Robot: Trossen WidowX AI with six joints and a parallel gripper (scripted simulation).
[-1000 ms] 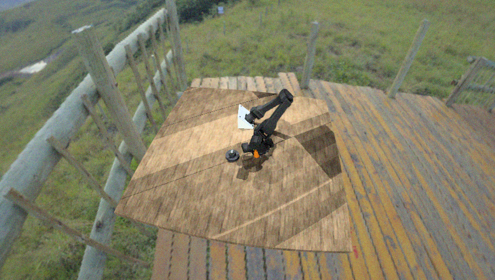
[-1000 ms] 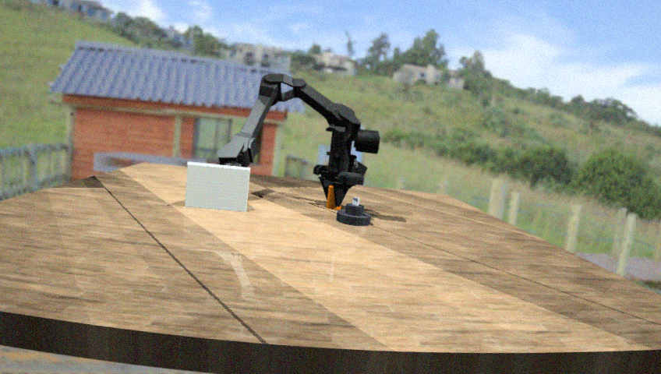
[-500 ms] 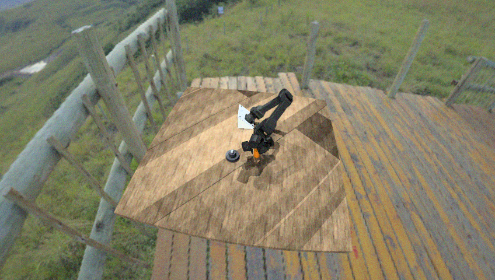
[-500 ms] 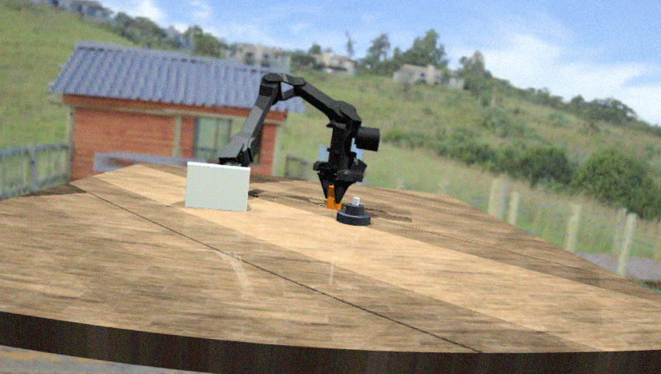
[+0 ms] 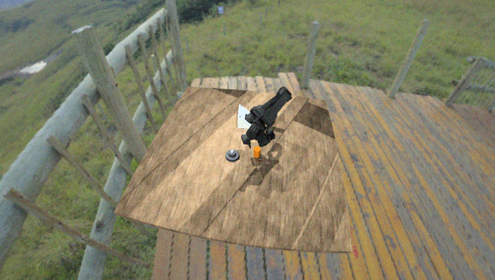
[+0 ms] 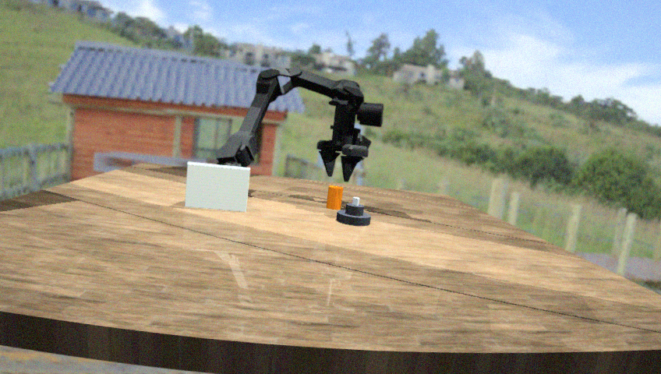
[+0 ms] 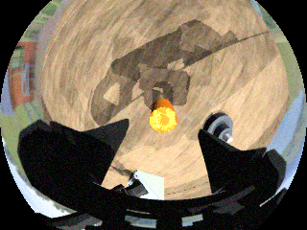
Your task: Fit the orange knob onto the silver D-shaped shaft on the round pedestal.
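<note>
Right now the orange knob is 40 mm below my gripper tip. From my gripper tip the other things lie so: round pedestal (30 mm ahead, 150 mm to the right, 50 mm below).
</note>
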